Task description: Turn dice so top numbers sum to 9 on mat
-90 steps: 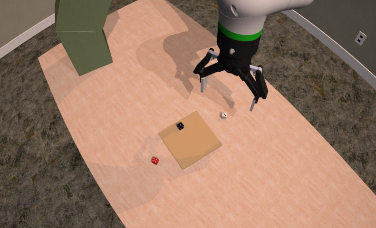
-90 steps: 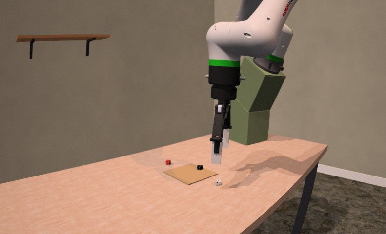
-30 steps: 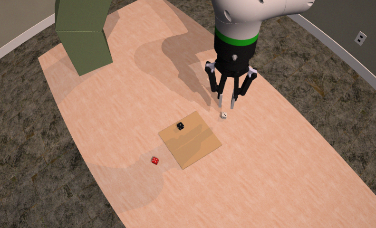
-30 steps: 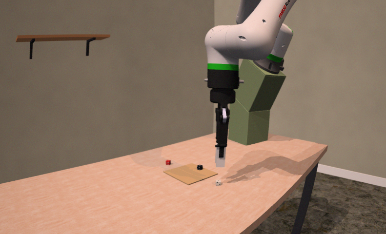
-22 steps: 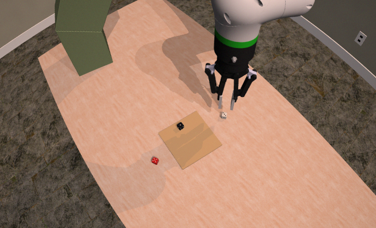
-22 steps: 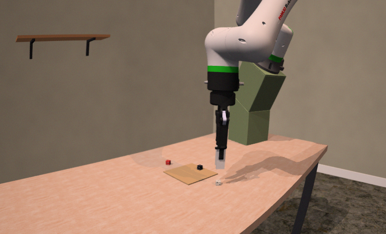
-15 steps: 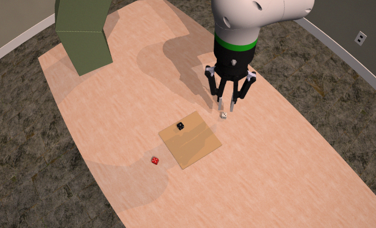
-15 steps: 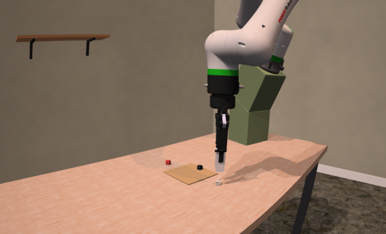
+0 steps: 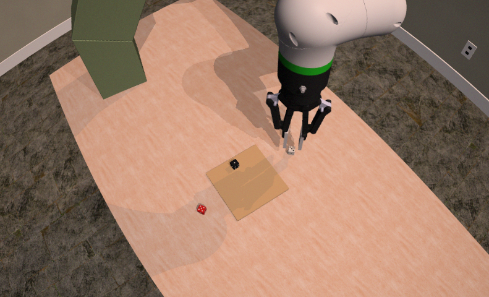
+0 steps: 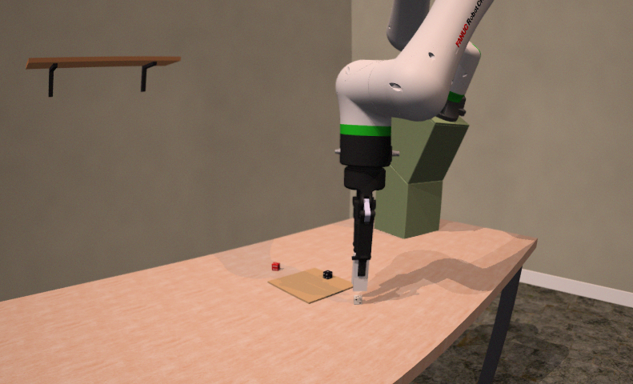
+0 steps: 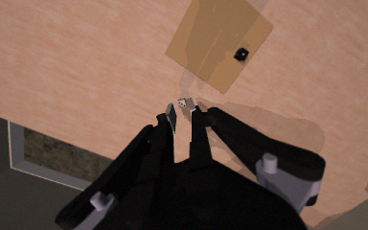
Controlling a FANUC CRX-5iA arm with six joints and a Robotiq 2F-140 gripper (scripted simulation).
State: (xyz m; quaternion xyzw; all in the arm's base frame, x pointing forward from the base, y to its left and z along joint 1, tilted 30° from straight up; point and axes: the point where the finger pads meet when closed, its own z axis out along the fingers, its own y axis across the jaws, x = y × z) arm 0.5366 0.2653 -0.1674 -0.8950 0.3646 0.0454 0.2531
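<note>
Now: hand 60 mm above the white die. From my hand the other things lie so: tan square mat: 130 mm to the right, 70 mm below; black die: 40 mm behind, 130 mm to the right, 60 mm below; red die: 10 mm ahead, 260 mm to the right, 60 mm below.
</note>
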